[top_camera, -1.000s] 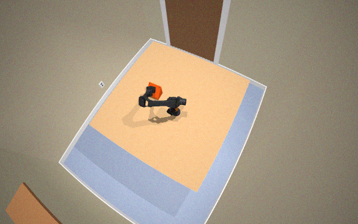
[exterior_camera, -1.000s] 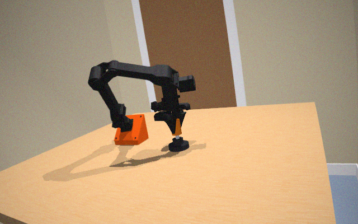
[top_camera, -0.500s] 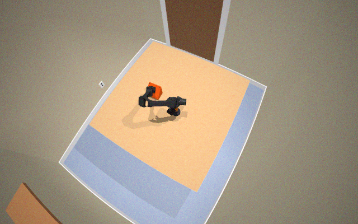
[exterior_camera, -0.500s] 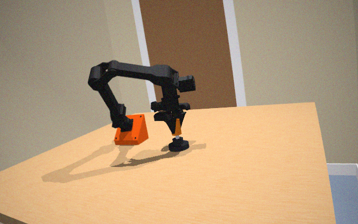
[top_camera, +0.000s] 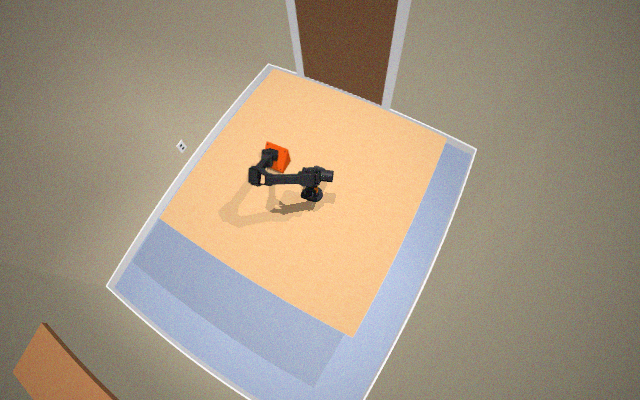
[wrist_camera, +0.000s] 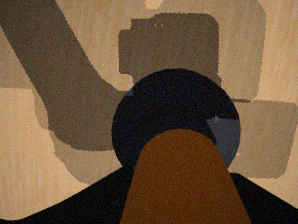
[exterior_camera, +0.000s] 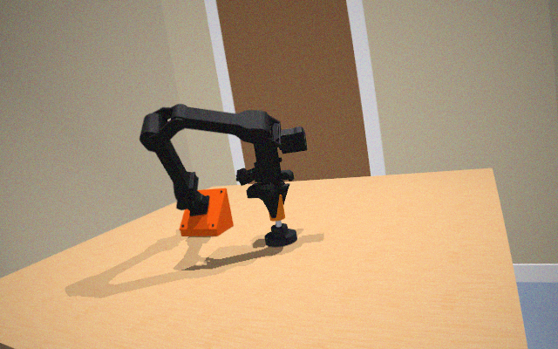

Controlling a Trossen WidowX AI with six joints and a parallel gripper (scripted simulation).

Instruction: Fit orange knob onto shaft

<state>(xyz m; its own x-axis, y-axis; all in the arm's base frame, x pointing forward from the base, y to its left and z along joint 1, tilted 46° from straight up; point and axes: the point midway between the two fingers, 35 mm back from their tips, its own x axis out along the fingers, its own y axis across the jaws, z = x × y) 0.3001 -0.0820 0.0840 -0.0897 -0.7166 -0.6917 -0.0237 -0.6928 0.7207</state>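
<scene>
The orange knob is 30 mm above my gripper tip. The rest, counted from my gripper tip: round pedestal: 40 mm below.
</scene>
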